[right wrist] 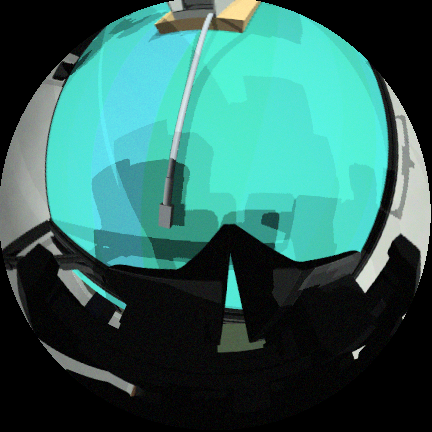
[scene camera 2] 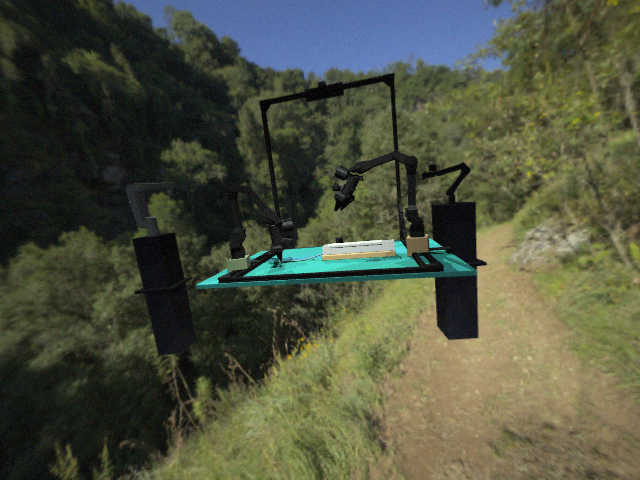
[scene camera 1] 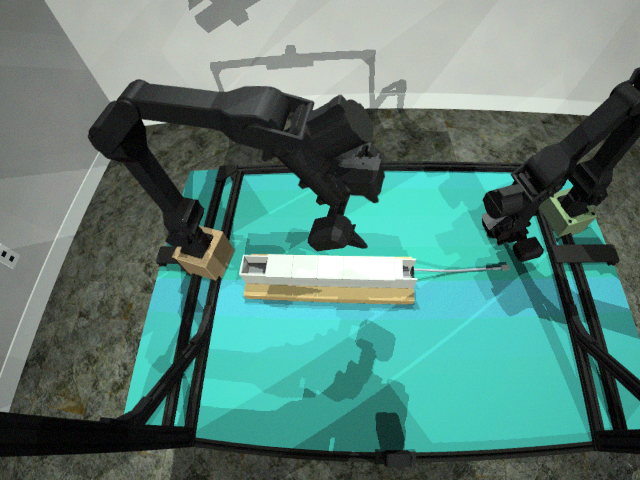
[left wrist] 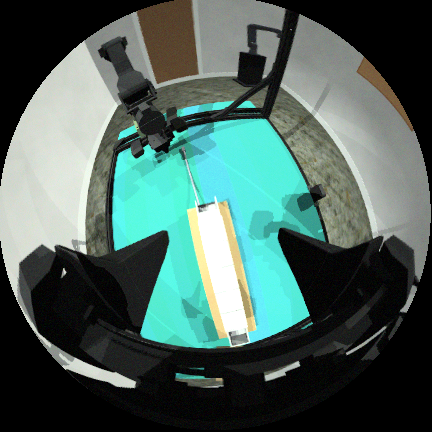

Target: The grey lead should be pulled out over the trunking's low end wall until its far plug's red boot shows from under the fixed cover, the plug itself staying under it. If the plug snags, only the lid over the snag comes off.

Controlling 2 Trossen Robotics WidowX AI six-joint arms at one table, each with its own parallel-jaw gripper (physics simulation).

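Where they show: left gripper, fingertip midpoint: [scene camera 2: 338, 210] [scene camera 1: 371, 224] [left wrist: 224, 235]; right gripper, fingertip midpoint: [right wrist: 228, 229] [scene camera 2: 281, 260] [scene camera 1: 499, 244] [left wrist: 167, 151]; left arm's base, link origin: [scene camera 2: 417, 236] [scene camera 1: 196, 244]; right arm's base, link origin: [scene camera 2: 238, 257] [scene camera 1: 572, 205].
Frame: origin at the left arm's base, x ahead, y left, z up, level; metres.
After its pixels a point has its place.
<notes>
The white trunking [scene camera 1: 330, 282] @[x 0.328, y 0.009, z -0.027 m] [scene camera 2: 358, 247] @[x 0.298, y 0.060, z -0.029 m] lies lengthwise, with its lids [scene camera 1: 330, 266] [left wrist: 220, 260] side by side between two open end bays. The grey lead [scene camera 1: 449, 270] @[x 0.586, y 0.129, z -0.083 m] [left wrist: 191, 175] @[x 0.606, y 0.135, z -0.087 m] [right wrist: 185, 100] @[x 0.627, y 0.145, z -0.088 m] runs out over the right end in scene camera 1 to a grey plug [scene camera 1: 498, 267] @[x 0.708, y 0.170, z -0.087 m] [left wrist: 183, 150] @[x 0.712, y 0.170, z -0.085 m] [right wrist: 166, 216] @[x 0.725, y 0.178, z -0.086 m] at the table. No red boot shows. My right gripper [scene camera 2: 277, 255] @[x 0.700, y 0.226, z -0.070 m] [right wrist: 228, 229] @[x 0.700, y 0.226, z -0.070 m] is shut and empty, with its tips beyond the plug and to its side, apart from it. My left gripper [scene camera 2: 338, 207] @[x 0.402, y 0.047, z 0.170 m] [left wrist: 224, 235] @[x 0.402, y 0.047, z 0.170 m] is open and empty, high above the trunking.
A wooden base [scene camera 1: 330, 294] @[x 0.330, y -0.007, z -0.070 m] [scene camera 2: 358, 255] @[x 0.295, y 0.087, z -0.078 m] [right wrist: 170, 24] carries the trunking. A tan block [scene camera 1: 219, 258] @[x 0.050, y -0.004, z -0.040 m] and a green block [scene camera 1: 568, 222] @[x 0.863, y 0.300, z -0.017 m] stand under the arm mounts. A black frame [scene camera 1: 377, 166] borders the turquoise table.
</notes>
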